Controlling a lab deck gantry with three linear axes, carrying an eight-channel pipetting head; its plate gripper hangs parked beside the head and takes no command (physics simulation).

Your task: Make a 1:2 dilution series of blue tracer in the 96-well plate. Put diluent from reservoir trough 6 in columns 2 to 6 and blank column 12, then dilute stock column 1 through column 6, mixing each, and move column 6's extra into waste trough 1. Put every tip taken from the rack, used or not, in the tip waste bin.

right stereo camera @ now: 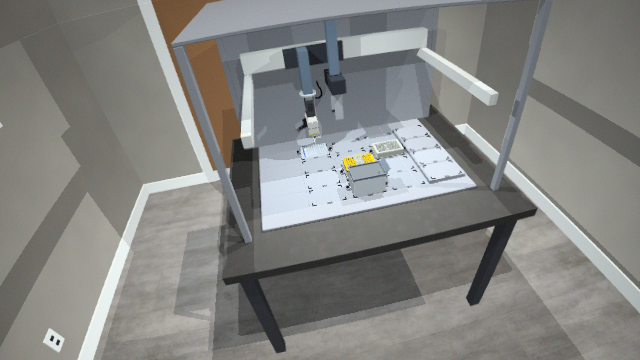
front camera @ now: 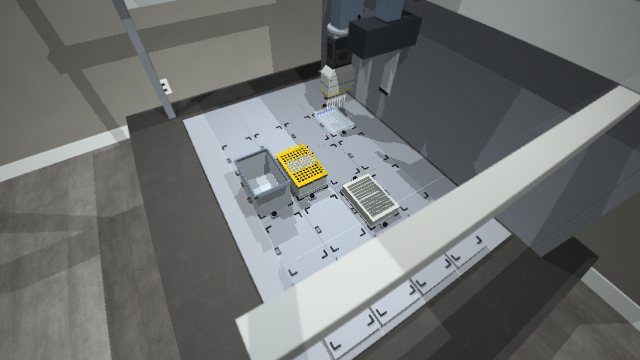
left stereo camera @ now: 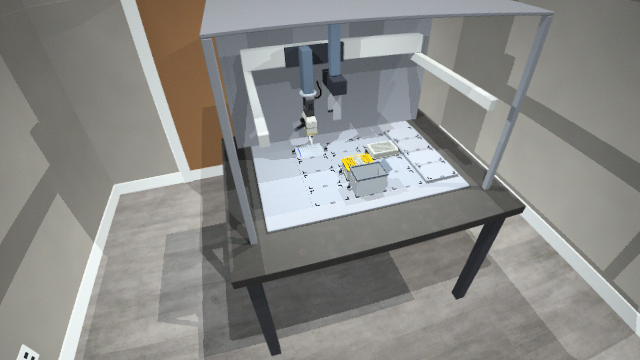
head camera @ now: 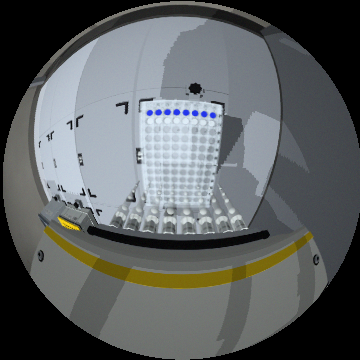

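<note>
The pipetting head (front camera: pixel 337 82) (head camera: pixel 180 310) (left stereo camera: pixel 310 122) (right stereo camera: pixel 312 122) carries a row of clear tips (front camera: pixel 335 101) (head camera: pixel 170 220) above the 96-well plate (front camera: pixel 344 130) (head camera: pixel 146 106). In the head view, column 1 is blue, column 2 looks whiter than the other wells, and the tips overlap the plate's far end from column 1. Liquid in the tips cannot be made out. The yellow tip rack (front camera: pixel 312 181) has tips in its middle part. The grey tip waste bin (front camera: pixel 272 202) stands beside it. The reservoir (front camera: pixel 385 215) has narrow troughs; their liquid cannot be told. The parked plate gripper (front camera: pixel 374 95) is open and empty.
The off-white gantry rail (front camera: pixel 435 200) crosses the front view. Grey frame posts (left stereo camera: pixel 230 140) (right stereo camera: pixel 212 145) stand at the table corners. A dark wall panel stands behind the deck. Raised carrier strips (left stereo camera: pixel 425 152) lie at the deck's right side.
</note>
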